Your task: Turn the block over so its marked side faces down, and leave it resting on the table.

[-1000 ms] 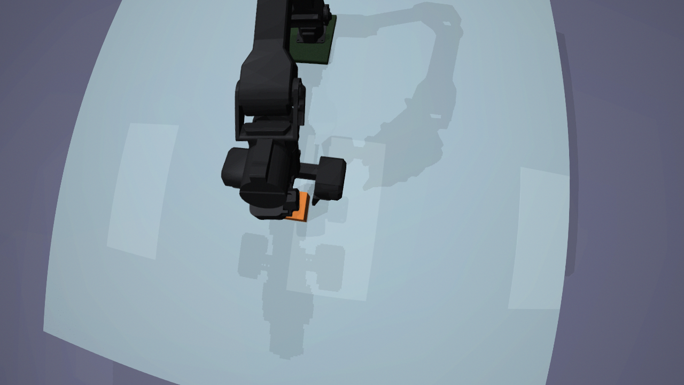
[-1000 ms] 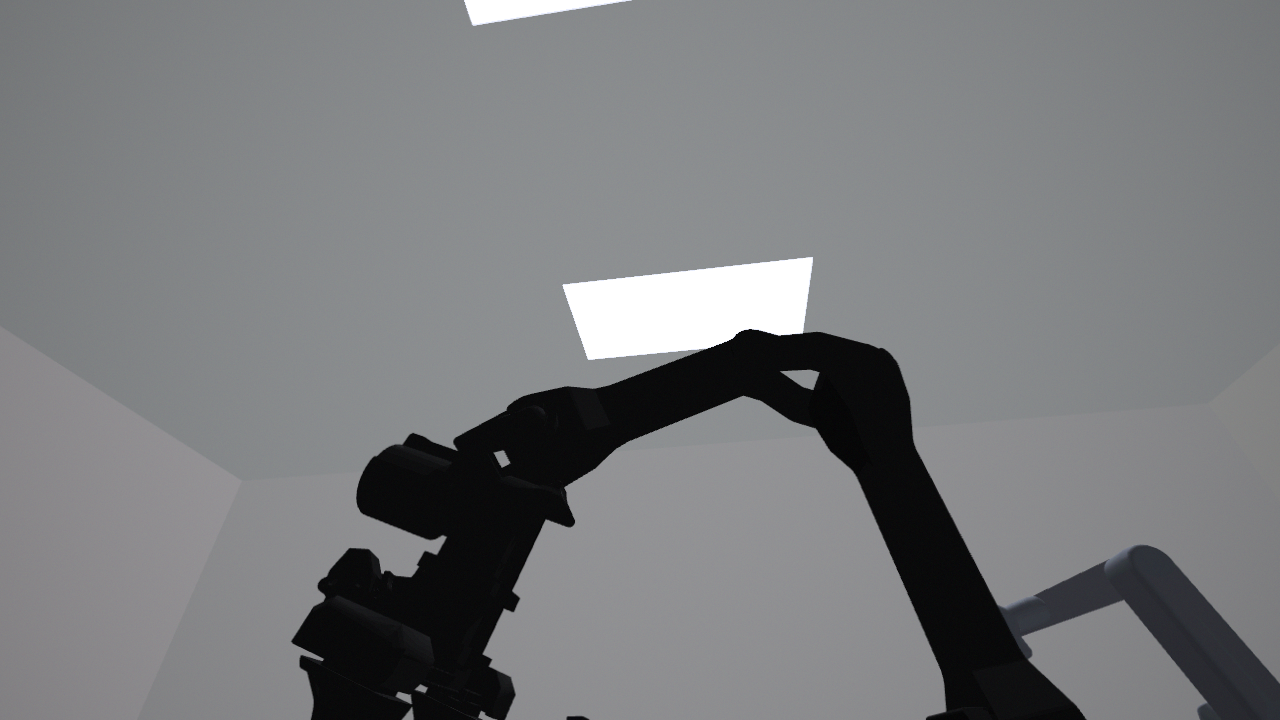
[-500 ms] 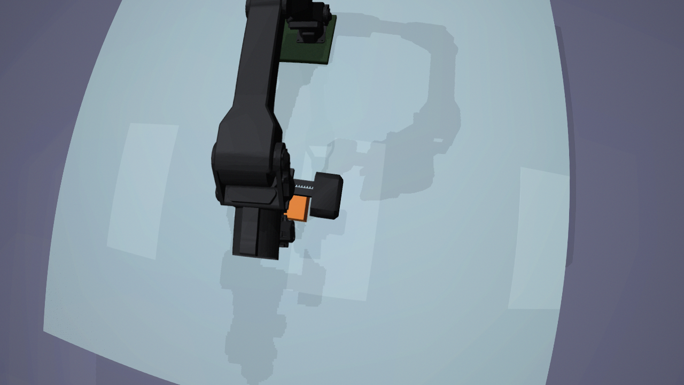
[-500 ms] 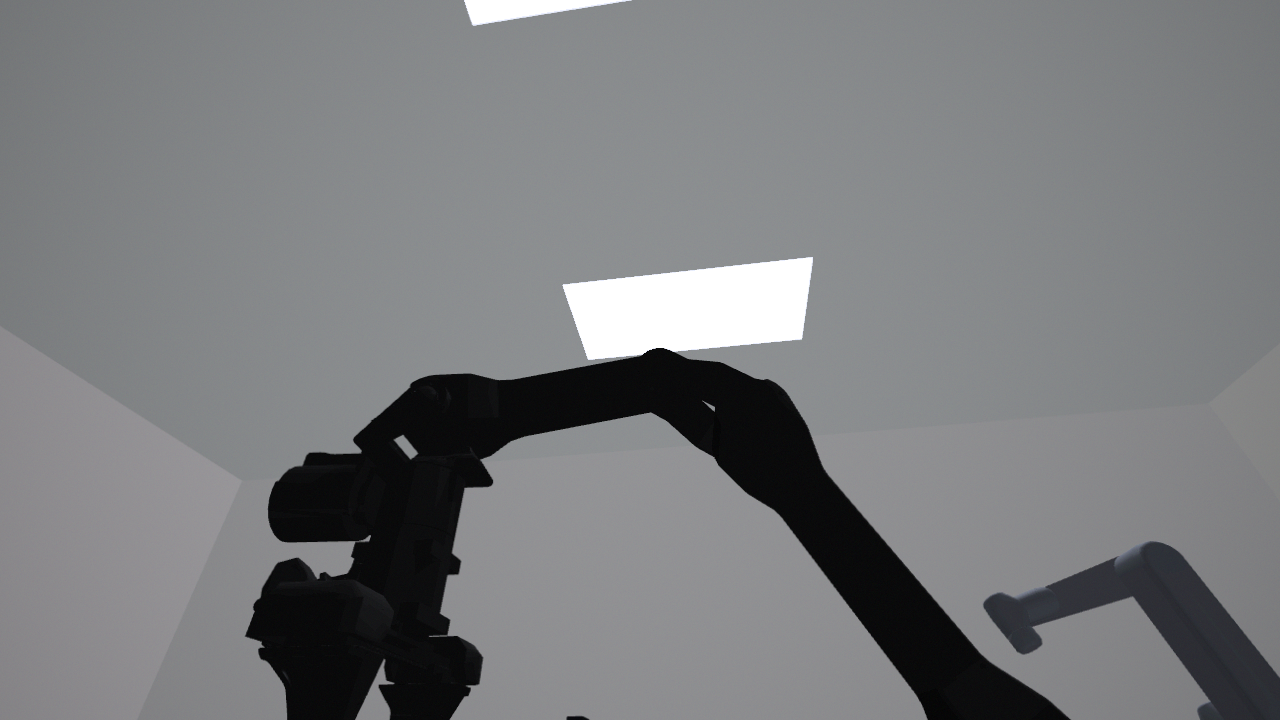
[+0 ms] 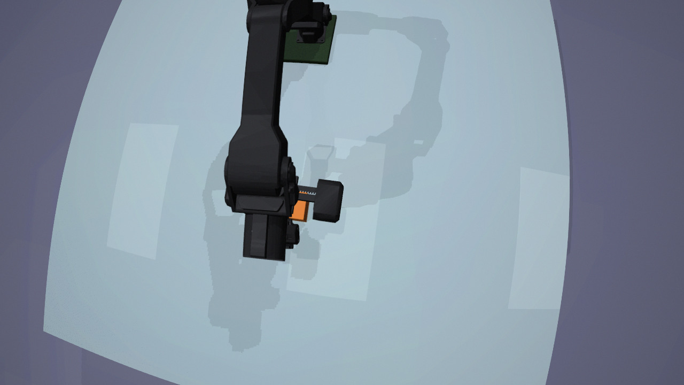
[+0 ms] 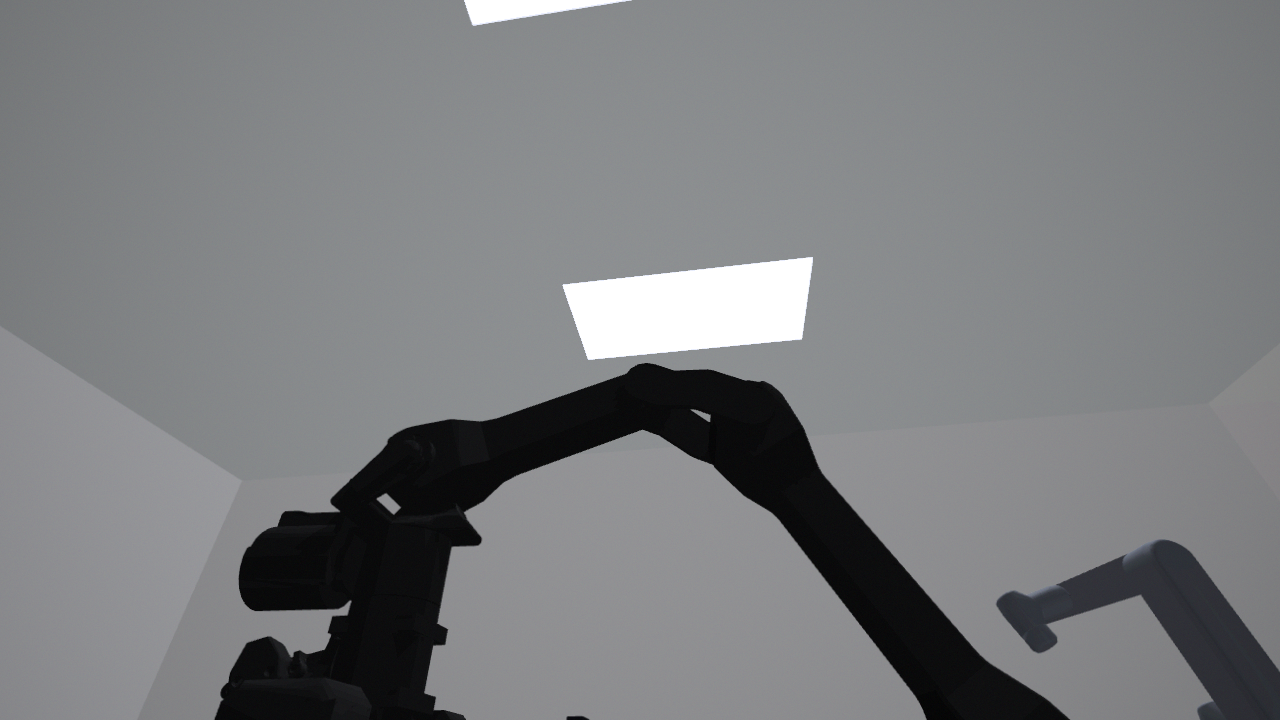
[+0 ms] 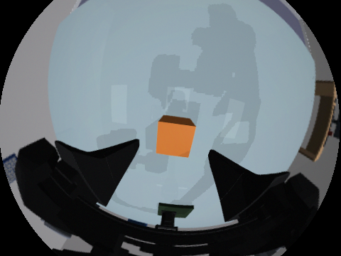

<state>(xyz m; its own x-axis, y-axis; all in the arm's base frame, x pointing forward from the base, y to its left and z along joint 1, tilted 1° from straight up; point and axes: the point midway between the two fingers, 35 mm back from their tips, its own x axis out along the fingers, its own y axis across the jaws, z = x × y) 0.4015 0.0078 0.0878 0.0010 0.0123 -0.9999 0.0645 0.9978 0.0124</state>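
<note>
The orange block is 10 mm behind my gripper tip and 40 mm below it.
</note>
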